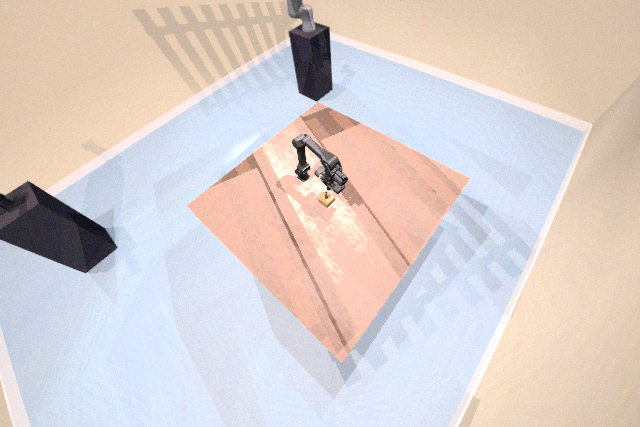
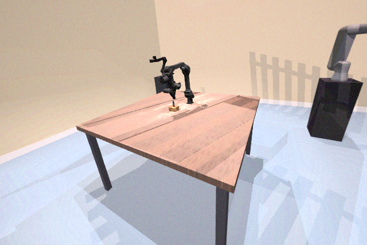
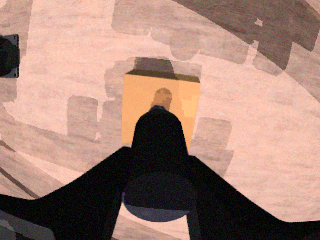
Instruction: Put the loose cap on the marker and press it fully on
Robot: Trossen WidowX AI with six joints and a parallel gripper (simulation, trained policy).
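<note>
The marker is 70 mm below my gripper tip, 20 mm to the right of it and 10 mm behind it. The rest, counted from my gripper tip: orange holder block 120 mm below, 20 mm to the right, 10 mm behind; dark blue cap right at my gripper tip.
</note>
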